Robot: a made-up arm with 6 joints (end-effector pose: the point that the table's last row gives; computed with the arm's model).
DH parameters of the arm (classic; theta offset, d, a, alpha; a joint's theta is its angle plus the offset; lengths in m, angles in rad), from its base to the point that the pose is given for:
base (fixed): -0.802 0 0.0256 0
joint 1: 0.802 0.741 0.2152 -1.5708
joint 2: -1.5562 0 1.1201 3.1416
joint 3: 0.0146 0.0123 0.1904 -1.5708
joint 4: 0 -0.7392 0.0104 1.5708
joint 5: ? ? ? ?
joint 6: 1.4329 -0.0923 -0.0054 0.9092
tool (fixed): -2.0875 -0.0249 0 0
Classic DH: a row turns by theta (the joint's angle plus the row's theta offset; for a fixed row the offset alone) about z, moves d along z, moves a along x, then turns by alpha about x.
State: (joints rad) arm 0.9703 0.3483 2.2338 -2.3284 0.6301 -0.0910
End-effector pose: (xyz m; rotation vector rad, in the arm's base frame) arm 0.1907 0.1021 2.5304 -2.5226 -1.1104 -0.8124
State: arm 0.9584 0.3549 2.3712 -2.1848 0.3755 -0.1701
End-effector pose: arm 0.1129 0.0170 2.4654 -2.3991 -0.8889 -1.2944
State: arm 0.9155 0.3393 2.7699 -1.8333 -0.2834 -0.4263
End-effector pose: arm -0.1016 -0.1559 2.1654 -1.9289 -0.2212 -2.3887
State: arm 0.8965 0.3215 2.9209 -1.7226 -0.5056 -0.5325
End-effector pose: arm -0.1613 -0.1869 2.0270 1.6789 -0.0445 2.5654
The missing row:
joint 5: 0 -0.0255 0.0062 -1.5708
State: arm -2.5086 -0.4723 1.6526 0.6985 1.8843 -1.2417
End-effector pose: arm 0.7707 0.4171 2.2173 -1.5851 -0.1551 0.7852
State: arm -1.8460 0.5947 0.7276 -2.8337 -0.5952 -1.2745
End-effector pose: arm -0.4657 -1.5885 2.0200 -2.5696 0.5724 -0.9600
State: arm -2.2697 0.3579 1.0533 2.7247 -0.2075 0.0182
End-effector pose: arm -0.7474 -0.8618 2.4805 2.1863 -1.9077 0.6958
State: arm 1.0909 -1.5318 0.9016 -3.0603 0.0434 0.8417
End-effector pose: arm -0.7314 -1.5049 1.2142 -1.9506 -0.4709 -1.9117
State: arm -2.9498 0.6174 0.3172 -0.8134 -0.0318 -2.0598
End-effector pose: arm -1.7055 -0.3567 1.6204 -0.7470 2.0175 -0.0260
